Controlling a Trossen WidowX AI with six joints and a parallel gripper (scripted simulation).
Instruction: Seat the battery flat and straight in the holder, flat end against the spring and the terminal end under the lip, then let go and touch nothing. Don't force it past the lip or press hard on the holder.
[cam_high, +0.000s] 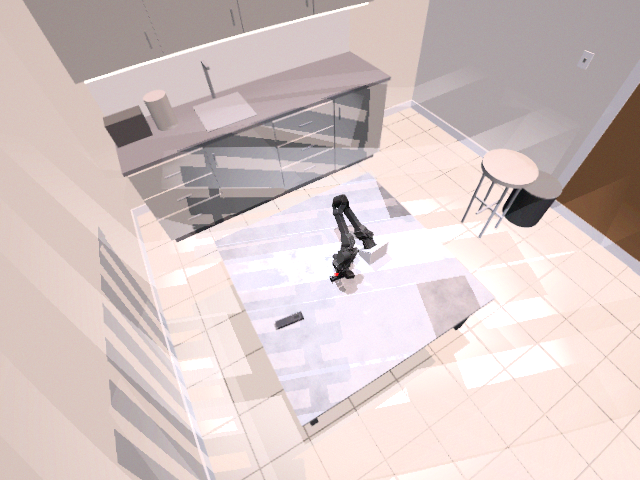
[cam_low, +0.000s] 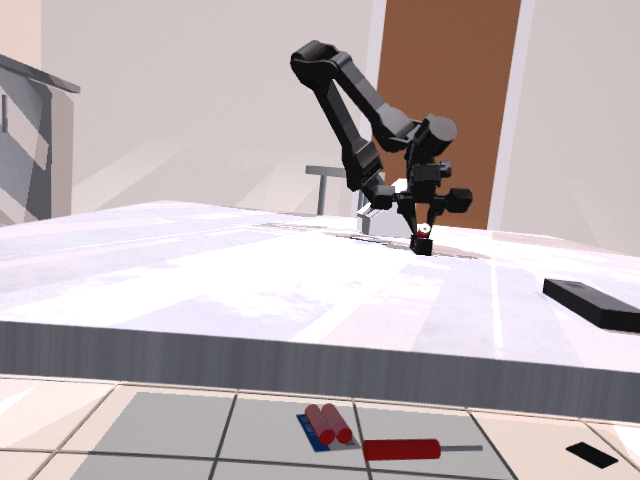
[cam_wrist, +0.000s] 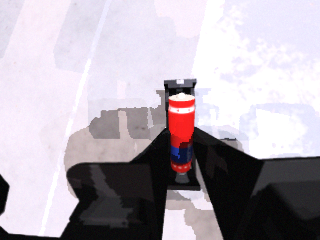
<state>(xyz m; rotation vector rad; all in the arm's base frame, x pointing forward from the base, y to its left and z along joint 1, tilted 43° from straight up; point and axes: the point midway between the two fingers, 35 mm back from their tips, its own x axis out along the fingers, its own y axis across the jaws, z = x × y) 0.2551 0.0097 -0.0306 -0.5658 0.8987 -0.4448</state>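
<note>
Now: gripper tip 1 cm below the battery. Also, from my gripper tip: red screwdriver 37 cm ahead, 22 cm below, 7 cm to the right; flat black slab 39 cm ahead, 8 cm to the left, 1 cm below.
</note>
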